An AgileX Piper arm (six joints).
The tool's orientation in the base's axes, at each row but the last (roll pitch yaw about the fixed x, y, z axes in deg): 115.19, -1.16, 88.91; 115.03, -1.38, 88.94; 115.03, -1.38, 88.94; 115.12, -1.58, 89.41; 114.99, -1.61, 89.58; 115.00, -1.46, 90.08; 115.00, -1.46, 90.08; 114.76, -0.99, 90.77; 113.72, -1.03, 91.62; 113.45, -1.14, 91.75
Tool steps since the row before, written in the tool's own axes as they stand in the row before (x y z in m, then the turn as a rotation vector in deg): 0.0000, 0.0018, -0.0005, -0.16, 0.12, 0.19; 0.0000, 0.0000, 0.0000, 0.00, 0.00, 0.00; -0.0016, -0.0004, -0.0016, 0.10, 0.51, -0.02; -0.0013, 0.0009, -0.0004, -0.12, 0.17, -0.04; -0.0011, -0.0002, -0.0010, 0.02, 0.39, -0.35; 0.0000, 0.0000, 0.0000, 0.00, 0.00, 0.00; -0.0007, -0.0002, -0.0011, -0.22, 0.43, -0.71; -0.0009, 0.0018, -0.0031, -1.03, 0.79, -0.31; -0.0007, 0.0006, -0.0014, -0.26, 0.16, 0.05; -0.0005, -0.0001, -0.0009, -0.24, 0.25, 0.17
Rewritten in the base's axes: 0.0003, 0.0000, 0.0018, 0.22, -0.16, 0.02; 0.0000, 0.0000, 0.0000, 0.00, 0.00, 0.00; -0.0016, -0.0016, 0.0003, 0.20, 0.08, 0.47; 0.0000, -0.0013, 0.0009, 0.03, -0.13, 0.17; -0.0010, -0.0011, 0.0002, -0.15, 0.01, 0.50; 0.0000, 0.0000, 0.0000, 0.00, 0.00, 0.00; -0.0011, -0.0007, 0.0003, -0.46, -0.24, 0.68; -0.0020, -0.0010, 0.0029, 0.06, -1.04, 0.83; -0.0010, -0.0007, 0.0011, 0.12, -0.26, 0.12; -0.0008, -0.0005, 0.0003, 0.26, -0.24, 0.16
